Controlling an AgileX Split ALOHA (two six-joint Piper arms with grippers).
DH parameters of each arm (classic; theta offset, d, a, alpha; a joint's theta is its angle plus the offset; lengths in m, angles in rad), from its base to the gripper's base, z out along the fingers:
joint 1: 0 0.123 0 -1.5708
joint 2: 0.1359 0 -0.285 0
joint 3: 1.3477 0 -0.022 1.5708
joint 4: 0 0.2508 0 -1.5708
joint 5: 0 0 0.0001 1.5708
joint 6: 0 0.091 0 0
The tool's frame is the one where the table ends.
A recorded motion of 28 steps. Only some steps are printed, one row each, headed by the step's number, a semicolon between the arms.
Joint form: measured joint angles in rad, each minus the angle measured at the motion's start. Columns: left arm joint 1, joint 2, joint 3, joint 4, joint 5, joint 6; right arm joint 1, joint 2, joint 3, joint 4, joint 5, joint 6.
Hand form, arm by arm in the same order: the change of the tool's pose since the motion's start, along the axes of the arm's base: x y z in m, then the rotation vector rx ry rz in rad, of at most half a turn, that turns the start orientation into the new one. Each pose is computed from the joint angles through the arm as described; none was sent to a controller.
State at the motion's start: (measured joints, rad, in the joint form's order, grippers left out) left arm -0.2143 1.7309 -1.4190 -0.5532 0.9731 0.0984; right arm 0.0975 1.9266 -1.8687 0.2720 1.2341 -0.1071
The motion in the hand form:
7: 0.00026 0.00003 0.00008 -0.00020 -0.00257 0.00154; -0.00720 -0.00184 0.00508 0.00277 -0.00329 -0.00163
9: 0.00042 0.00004 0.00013 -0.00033 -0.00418 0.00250; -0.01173 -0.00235 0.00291 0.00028 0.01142 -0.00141
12: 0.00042 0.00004 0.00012 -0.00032 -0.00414 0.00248; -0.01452 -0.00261 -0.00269 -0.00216 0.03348 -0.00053
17: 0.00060 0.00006 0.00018 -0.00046 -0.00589 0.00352; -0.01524 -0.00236 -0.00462 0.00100 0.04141 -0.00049
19: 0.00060 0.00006 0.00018 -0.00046 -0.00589 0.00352; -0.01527 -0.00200 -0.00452 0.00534 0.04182 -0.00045
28: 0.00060 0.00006 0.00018 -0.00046 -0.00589 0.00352; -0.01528 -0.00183 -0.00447 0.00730 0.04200 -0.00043
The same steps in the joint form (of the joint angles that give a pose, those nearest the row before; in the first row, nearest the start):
7: 0.0000 0.0000 0.0000 0.0000 -0.0030 0.0000; -0.0034 -0.0298 0.0258 0.0030 0.0009 -0.0016
9: 0.0000 0.0000 0.0000 0.0000 -0.0049 0.0000; -0.0034 -0.0444 0.0543 0.0019 0.0019 -0.0016
12: 0.0000 0.0000 0.0000 0.0000 -0.0049 0.0000; -0.0034 -0.0502 0.0826 0.0019 0.0019 -0.0026
17: 0.0000 0.0000 0.0000 0.0000 -0.0069 0.0000; -0.0034 -0.0510 0.0910 0.0058 0.0019 -0.0026
19: 0.0000 0.0000 0.0000 0.0000 -0.0069 0.0000; -0.0034 -0.0510 0.0910 0.0102 0.0019 -0.0026
28: 0.0000 0.0000 0.0000 0.0000 -0.0069 0.0000; -0.0034 -0.0510 0.0909 0.0122 0.0019 -0.0025

